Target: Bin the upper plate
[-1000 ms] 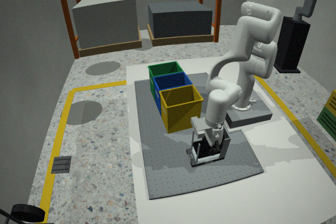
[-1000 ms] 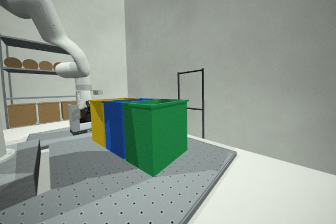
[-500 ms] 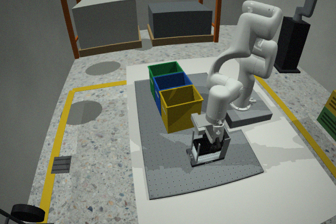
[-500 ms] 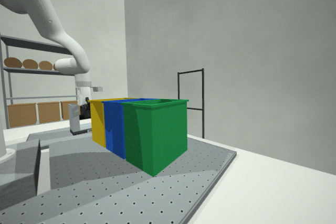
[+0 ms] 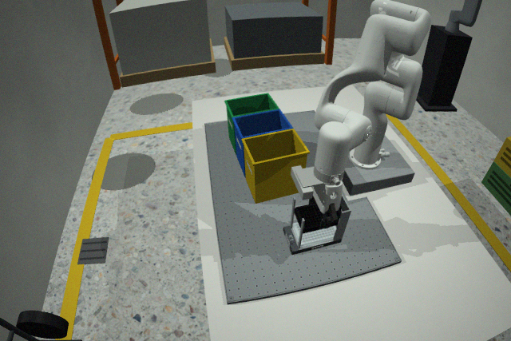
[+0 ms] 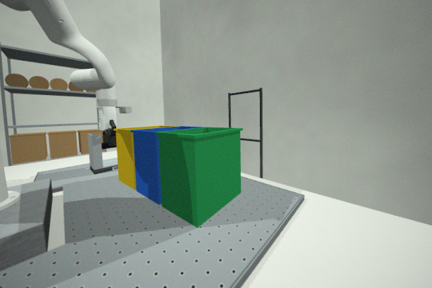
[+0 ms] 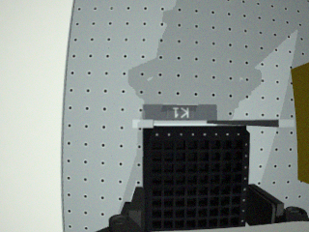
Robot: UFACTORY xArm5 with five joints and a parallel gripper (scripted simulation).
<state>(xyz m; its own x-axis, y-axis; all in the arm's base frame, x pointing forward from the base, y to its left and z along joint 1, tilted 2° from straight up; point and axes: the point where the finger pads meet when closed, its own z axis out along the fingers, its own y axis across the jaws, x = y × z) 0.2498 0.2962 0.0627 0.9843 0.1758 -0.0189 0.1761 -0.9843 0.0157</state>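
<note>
Right now my hand is 90 mm above the light plate. The rest, counted from my hand: blue bin 140 mm ahead, 350 mm to the right, 20 mm below; yellow bin 110 mm ahead, 230 mm to the right, 20 mm below; black 96-well plate 10 mm below.
</note>
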